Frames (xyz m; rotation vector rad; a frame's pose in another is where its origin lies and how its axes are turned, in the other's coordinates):
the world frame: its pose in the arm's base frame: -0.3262 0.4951 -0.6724 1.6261 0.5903 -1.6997
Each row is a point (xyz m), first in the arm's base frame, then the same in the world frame.
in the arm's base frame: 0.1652 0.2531 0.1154
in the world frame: -0.7163 0.6353 -0.0629
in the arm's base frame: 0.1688 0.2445 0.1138
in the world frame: -0.7131 0.6434 -0.0591
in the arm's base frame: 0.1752 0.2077 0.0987
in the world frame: -0.6916 0.6699 -0.0378
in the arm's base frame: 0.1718 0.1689 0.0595
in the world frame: -0.6464 0.6871 -0.0110
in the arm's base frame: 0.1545 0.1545 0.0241
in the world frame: -0.6097 0.6786 0.0073
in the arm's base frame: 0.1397 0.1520 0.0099
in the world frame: -0.5958 0.6671 0.0175
